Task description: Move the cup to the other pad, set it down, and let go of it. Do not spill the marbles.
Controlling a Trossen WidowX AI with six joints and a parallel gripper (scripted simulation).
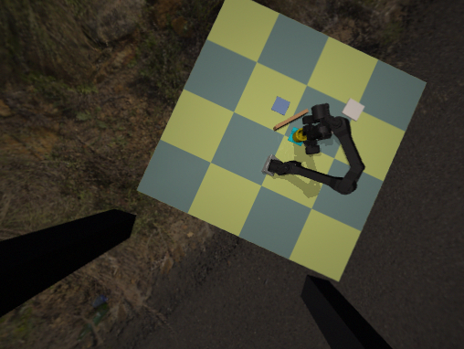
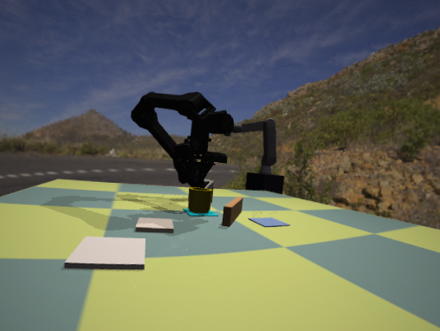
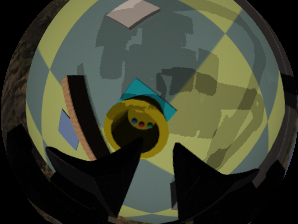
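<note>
The yellow cup is 50 mm below my gripper tip, 20 mm ahead of it and 10 mm to the left of it. From my gripper tip the other things lie so: brown wooden bar: 100 mm ahead, 80 mm to the left, 70 mm below; blue-grey pad: 170 mm ahead, 150 mm to the left, 90 mm below; teal pad: 90 mm below, 30 mm ahead, 10 mm to the left.
</note>
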